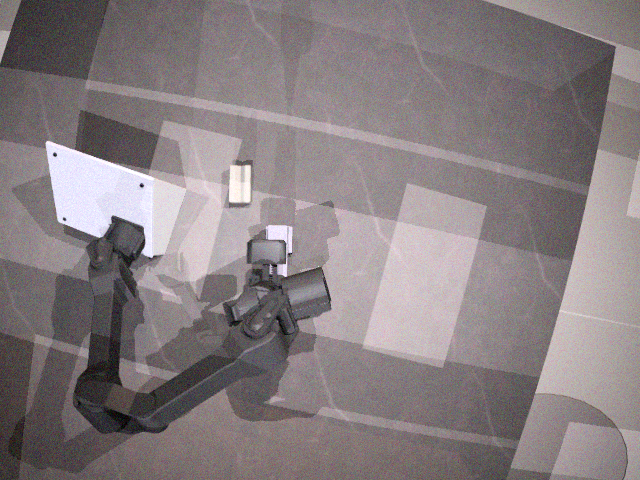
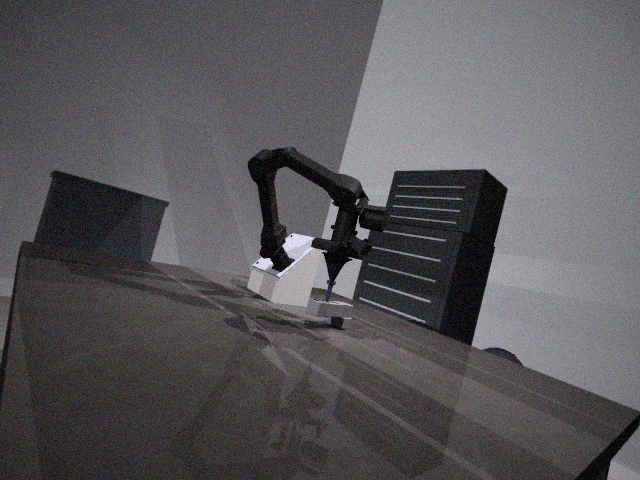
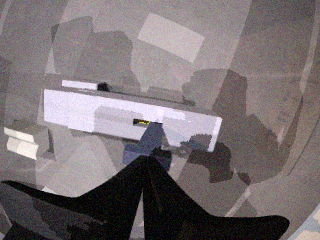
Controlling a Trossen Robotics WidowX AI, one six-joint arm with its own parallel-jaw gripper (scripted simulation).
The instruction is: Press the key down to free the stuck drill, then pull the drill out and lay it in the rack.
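Looking at my own gripper, I find it in image 1 (271,292), and it shows in image 2 and image 3 as well. On my gripper, (image 3: 115,202) and (image 2: 342,264) are the same spot.
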